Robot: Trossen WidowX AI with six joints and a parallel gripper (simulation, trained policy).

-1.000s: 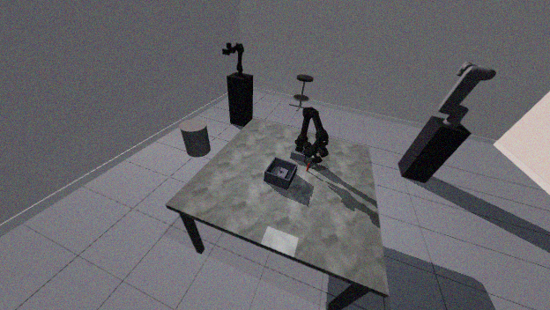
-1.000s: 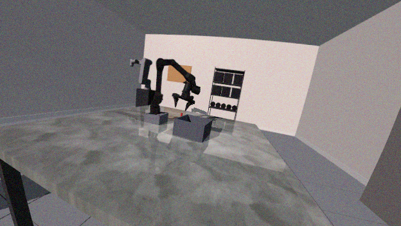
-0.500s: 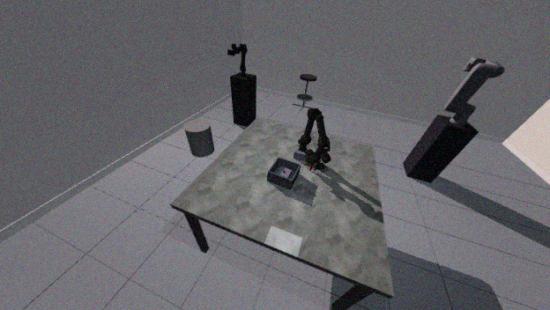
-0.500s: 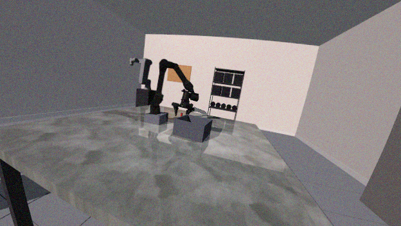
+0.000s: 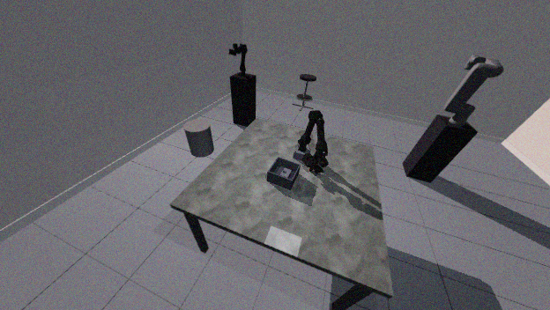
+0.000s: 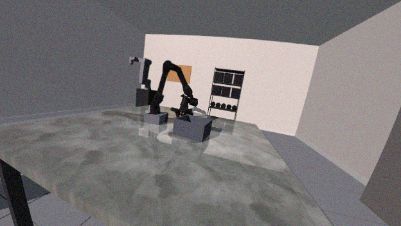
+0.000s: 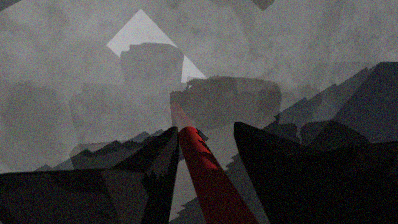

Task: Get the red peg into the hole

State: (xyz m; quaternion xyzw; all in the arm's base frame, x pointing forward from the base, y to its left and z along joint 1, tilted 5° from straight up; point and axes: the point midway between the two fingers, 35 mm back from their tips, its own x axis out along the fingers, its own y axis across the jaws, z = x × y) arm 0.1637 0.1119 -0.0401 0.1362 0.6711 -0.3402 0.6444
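Right now my gripper tip is 17 cm to the left of the dark box, 17 cm short of it and 2 cm below it. The rest, counted from my gripper tip: red peg: 3 cm above, 1 cm to the left.
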